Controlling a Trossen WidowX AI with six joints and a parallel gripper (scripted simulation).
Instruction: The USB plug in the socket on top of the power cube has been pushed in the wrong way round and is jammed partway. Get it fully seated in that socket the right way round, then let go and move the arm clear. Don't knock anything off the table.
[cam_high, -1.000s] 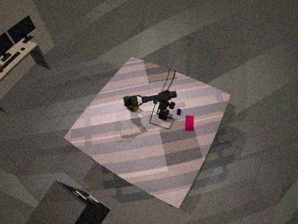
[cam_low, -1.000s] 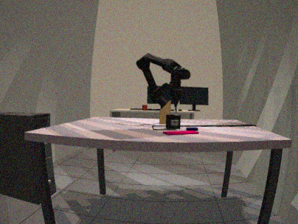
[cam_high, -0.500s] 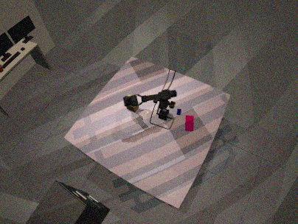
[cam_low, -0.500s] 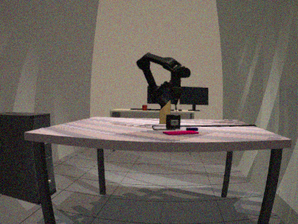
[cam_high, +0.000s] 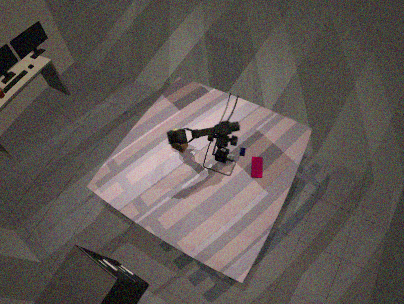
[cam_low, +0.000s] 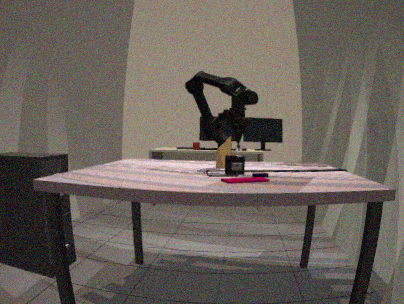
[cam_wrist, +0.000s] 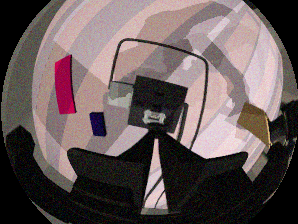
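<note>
The USB plug is 20 mm below my gripper tip. The rest, counted from my gripper tip: USB socket: 70 mm below, 10 mm to the left; magenta flat block: 250 mm ahead, 130 mm below, 40 mm to the left; small dark blue block: 130 mm below, 110 mm ahead, 100 mm to the left.
</note>
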